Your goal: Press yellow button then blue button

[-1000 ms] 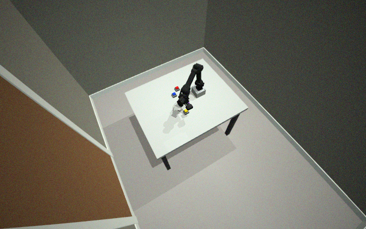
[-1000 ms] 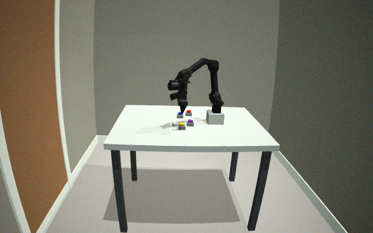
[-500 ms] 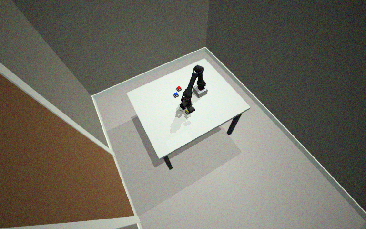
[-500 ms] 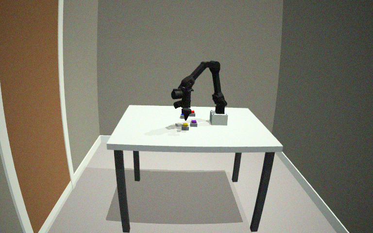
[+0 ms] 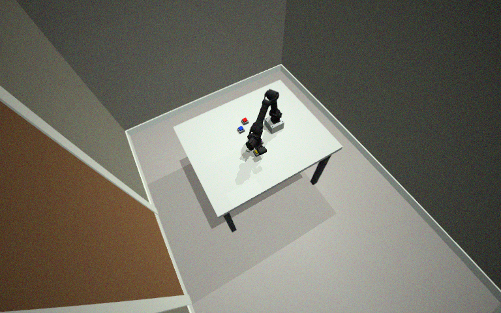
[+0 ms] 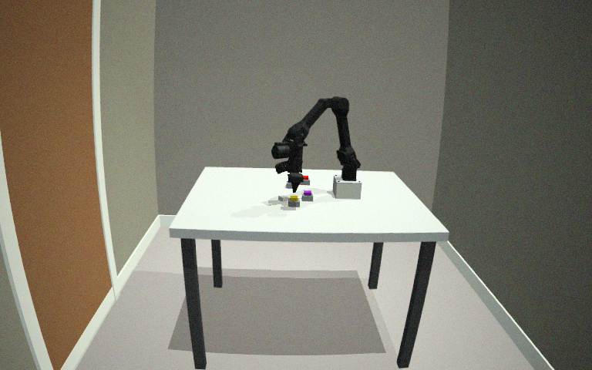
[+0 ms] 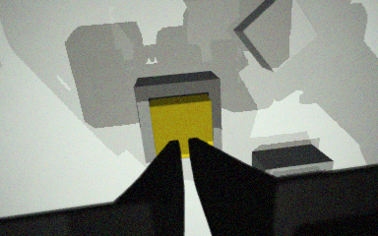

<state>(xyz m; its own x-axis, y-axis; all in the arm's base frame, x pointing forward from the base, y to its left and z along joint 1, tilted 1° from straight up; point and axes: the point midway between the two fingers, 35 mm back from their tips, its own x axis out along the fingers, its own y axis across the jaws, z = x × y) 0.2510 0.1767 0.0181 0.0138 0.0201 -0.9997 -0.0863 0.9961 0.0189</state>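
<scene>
Right now my gripper tip is 3 cm above the yellow button. Round my gripper tip: purple button: 6 cm behind, 8 cm to the right, 3 cm below; small grey block: 5 cm ahead, 6 cm to the right, 5 cm below; blue button: 2 cm ahead, 26 cm to the right, 3 cm below.
</scene>
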